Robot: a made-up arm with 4 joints. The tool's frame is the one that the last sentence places.
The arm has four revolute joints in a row. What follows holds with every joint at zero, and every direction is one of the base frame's.
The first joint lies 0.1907 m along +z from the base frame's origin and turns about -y.
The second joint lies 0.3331 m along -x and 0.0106 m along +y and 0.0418 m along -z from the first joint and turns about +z.
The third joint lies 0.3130 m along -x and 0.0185 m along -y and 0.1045 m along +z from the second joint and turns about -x.
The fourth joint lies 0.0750 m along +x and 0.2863 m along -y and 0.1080 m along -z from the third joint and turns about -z.
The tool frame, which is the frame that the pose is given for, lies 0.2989 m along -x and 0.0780 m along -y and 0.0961 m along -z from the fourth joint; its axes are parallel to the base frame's.
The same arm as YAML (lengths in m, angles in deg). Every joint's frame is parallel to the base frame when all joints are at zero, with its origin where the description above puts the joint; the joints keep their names.
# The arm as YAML. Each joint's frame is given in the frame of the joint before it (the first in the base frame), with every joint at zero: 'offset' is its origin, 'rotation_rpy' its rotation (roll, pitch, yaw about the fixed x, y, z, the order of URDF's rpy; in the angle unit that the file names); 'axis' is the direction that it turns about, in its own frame. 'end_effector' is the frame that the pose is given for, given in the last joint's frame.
length_unit: m
angle_unit: deg
chain:
  - id: joint 1
    offset: [0.0, 0.0, 0.1907]
    rotation_rpy: [0.0, 0.0, 0.0]
    axis: [0.0, -1.0, 0.0]
  - id: joint 2
    offset: [-0.3331, 0.0106, -0.0418]
    rotation_rpy: [0.0, 0.0, 0.0]
    axis: [0.0, 0.0, 1.0]
  - id: joint 3
    offset: [-0.313, -0.0185, 0.1045]
    rotation_rpy: [0.0, 0.0, 0.0]
    axis: [-1.0, 0.0, 0.0]
  - id: joint 4
    offset: [0.075, -0.2863, -0.108]
    rotation_rpy: [0.0, 0.0, 0.0]
    axis: [0.0, 0.0, -1.0]
end_effector:
  offset: [-0.2989, -0.078, -0.0961]
  rotation_rpy: [0.0, 0.0, 0.0]

